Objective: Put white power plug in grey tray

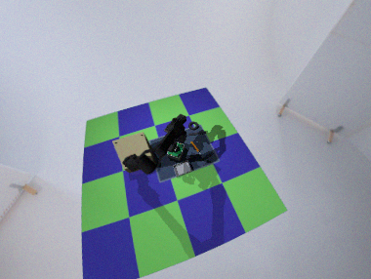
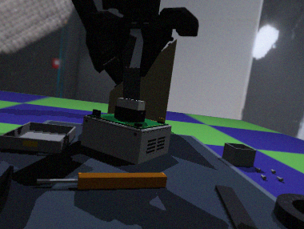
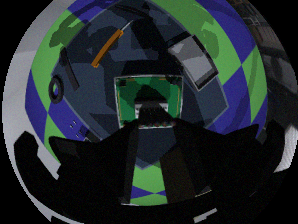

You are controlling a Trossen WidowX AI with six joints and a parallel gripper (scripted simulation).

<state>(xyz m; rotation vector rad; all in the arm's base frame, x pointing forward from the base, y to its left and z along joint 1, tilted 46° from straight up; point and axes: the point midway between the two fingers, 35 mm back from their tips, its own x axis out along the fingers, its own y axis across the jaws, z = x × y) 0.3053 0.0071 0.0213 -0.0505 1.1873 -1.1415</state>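
My gripper tip is now 4 cm above the white power plug. Round my gripper tip: black bar 22 cm ahead, 13 cm below, 10 cm to the left; dark mat 13 cm below, 5 cm ahead.
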